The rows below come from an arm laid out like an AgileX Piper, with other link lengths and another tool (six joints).
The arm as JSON. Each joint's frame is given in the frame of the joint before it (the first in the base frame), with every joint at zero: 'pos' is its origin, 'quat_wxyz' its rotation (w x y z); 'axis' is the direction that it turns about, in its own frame. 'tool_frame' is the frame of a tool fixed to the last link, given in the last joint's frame.
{
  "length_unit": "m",
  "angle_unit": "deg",
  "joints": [
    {
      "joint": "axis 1",
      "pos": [
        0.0,
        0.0,
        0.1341
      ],
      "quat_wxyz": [
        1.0,
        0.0,
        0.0,
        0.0
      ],
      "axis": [
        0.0,
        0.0,
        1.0
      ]
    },
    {
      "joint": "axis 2",
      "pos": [
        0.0,
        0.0,
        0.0
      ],
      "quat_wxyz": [
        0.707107,
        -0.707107,
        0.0,
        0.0
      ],
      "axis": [
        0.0,
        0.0,
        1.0
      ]
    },
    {
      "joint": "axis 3",
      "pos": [
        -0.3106,
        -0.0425,
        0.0
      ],
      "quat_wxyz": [
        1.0,
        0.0,
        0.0,
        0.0
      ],
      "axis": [
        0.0,
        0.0,
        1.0
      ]
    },
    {
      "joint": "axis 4",
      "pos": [
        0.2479,
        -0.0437,
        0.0
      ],
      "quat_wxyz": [
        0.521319,
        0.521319,
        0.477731,
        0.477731
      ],
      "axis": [
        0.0,
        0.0,
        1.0
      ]
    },
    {
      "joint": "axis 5",
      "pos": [
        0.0,
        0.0,
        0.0
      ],
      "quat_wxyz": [
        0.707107,
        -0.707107,
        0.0,
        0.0
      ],
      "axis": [
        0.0,
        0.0,
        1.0
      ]
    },
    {
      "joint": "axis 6",
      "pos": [
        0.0,
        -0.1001,
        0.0
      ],
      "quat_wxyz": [
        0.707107,
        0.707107,
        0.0,
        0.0
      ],
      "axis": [
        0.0,
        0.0,
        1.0
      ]
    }
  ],
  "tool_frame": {
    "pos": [
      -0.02,
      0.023,
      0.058
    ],
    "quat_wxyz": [
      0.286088,
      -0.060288,
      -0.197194,
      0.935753
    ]
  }
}
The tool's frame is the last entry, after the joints.
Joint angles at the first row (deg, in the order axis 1, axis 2, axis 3, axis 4, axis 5, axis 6):
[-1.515, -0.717, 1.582, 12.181, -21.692, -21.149]
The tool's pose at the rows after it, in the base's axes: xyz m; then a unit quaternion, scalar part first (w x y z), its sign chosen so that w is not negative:
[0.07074 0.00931 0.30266 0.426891 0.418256 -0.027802 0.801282]
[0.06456 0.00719 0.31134 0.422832 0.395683 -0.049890 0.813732]
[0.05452 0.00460 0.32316 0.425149 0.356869 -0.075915 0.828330]
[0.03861 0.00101 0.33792 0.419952 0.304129 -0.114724 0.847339]
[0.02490 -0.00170 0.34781 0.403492 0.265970 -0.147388 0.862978]
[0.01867 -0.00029 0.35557 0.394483 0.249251 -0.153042 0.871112]
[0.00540 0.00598 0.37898 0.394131 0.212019 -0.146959 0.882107]
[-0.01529 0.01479 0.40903 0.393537 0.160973 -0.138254 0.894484]
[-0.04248 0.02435 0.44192 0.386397 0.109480 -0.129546 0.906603]
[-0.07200 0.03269 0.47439 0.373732 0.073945 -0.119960 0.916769]
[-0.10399 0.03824 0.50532 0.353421 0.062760 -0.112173 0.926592]
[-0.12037 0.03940 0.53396 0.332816 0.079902 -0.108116 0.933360]
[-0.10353 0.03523 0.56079 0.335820 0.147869 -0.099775 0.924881]
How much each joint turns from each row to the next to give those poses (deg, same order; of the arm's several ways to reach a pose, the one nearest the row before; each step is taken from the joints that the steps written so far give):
[0.000, 0.001, 0.000, 0.203, -2.659, 2.868]
[0.004, 0.002, 0.000, 0.007, -3.699, 1.290]
[-0.006, -0.003, 0.000, -0.009, -5.590, 0.519]
[-0.001, -0.002, -0.001, 0.082, -7.665, 1.557]
[0.005, 0.005, 0.003, 0.002, -5.738, 2.657]
[-0.006, -0.002, -1.001, -0.928, -1.116, 1.452]
[0.002, -0.001, -4.282, -2.586, 0.511, 0.356]
[0.001, 0.000, -5.888, -3.703, 0.796, 0.777]
[0.001, -0.095, -7.282, -4.217, 2.151, 2.083]
[0.001, 0.001, -8.337, -4.236, 4.640, 3.581]
[-0.002, -0.128, -9.392, -4.353, 7.999, 5.922]
[0.002, 2.054, -8.349, -3.583, 7.590, 6.415]
[-0.082, 4.730, -7.127, -2.231, 10.121, 3.748]

